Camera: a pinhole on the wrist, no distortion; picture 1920 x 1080 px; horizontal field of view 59.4 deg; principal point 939.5 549.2 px. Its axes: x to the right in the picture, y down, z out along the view. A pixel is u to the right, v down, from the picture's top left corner.
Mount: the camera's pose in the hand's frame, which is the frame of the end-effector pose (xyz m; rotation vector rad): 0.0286 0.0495 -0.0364 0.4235 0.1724 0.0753
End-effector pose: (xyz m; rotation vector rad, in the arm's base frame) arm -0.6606 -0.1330 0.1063 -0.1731 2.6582 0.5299
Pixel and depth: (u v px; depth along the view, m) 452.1 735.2 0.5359
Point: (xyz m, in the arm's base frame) -0.4218 -0.0579 -0.3378
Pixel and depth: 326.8 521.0 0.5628
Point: -0.3675 -0.1274 -0.3494
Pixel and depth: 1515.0 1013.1 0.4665
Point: -0.7431 0.0141 -0.3535
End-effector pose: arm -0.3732 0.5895 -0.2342 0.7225 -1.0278 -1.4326
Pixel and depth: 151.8 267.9 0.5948
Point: -0.9333 0.7921 -0.3195
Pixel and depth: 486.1 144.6 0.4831
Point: -0.8155 0.6477 -0.3166
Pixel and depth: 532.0 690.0 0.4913
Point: -0.8176 0.6621 -0.1595
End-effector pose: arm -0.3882 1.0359 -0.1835 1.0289 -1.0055 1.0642
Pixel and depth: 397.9 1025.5 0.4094
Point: -0.4232 0.6400 -0.1316
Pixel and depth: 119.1 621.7 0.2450
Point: -0.3727 0.8196 -0.1906
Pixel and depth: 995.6 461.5 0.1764
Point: -0.3629 0.9301 -0.0985
